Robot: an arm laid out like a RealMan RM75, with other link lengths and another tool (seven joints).
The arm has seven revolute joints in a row. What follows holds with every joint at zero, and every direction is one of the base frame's. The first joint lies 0.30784 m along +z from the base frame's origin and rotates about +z. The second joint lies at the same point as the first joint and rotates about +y. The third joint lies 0.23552 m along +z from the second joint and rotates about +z. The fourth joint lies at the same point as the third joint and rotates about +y. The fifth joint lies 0.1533 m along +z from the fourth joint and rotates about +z. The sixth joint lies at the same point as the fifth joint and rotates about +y. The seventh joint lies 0.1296 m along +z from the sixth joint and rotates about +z. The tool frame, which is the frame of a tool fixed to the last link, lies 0.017 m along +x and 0.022 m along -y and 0.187 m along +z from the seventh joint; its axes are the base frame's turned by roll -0.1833, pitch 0 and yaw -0.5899 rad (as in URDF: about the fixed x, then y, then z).
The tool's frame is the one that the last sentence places.
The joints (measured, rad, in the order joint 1, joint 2, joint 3, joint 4, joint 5, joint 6, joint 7), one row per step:
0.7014, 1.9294, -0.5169, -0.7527, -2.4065, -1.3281, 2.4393
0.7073, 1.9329, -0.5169, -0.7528, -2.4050, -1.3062, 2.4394
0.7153, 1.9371, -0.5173, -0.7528, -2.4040, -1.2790, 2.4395
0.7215, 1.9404, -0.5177, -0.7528, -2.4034, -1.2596, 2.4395
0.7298, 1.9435, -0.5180, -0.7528, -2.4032, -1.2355, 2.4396
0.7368, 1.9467, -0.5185, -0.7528, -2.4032, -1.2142, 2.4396
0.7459, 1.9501, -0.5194, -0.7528, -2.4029, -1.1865, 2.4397
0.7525, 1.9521, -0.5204, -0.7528, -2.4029, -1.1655, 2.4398
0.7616, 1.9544, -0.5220, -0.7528, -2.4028, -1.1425, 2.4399
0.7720, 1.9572, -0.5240, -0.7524, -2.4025, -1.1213, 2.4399
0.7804, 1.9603, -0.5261, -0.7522, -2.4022, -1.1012, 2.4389
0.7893, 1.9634, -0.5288, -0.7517, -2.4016, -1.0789, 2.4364
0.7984, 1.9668, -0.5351, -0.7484, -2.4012, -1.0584, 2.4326
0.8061, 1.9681, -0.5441, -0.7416, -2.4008, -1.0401, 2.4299
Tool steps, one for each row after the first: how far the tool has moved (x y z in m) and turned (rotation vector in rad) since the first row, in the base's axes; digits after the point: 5 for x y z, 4 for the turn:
-0.00061, 0.00616, 0.00198, 0.0179, -0.0051, 0.0015
-0.00147, 0.01374, 0.00452, 0.0395, -0.0123, 0.0039
-0.00239, 0.01915, 0.00624, 0.0545, -0.0172, 0.0061
-0.00353, 0.02610, 0.00898, 0.0739, -0.0243, 0.0092
-0.00450, 0.03194, 0.01121, 0.0905, -0.0305, 0.0116
-0.00579, 0.03961, 0.01461, 0.1125, -0.0387, 0.0148
-0.00652, 0.04531, 0.01752, 0.1294, -0.0456, 0.0171
-0.00836, 0.05195, 0.02068, 0.1476, -0.0531, 0.0216
-0.01132, 0.05832, 0.02312, 0.1635, -0.0592, 0.0279
-0.01359, 0.06383, 0.02529, 0.1782, -0.0654, 0.0334
-0.01598, 0.06980, 0.02786, 0.1943, -0.0732, 0.0402
-0.01861, 0.07453, 0.02851, 0.2040, -0.0820, 0.0489
-0.02022, 0.07795, 0.02831, 0.2089, -0.0910, 0.0555

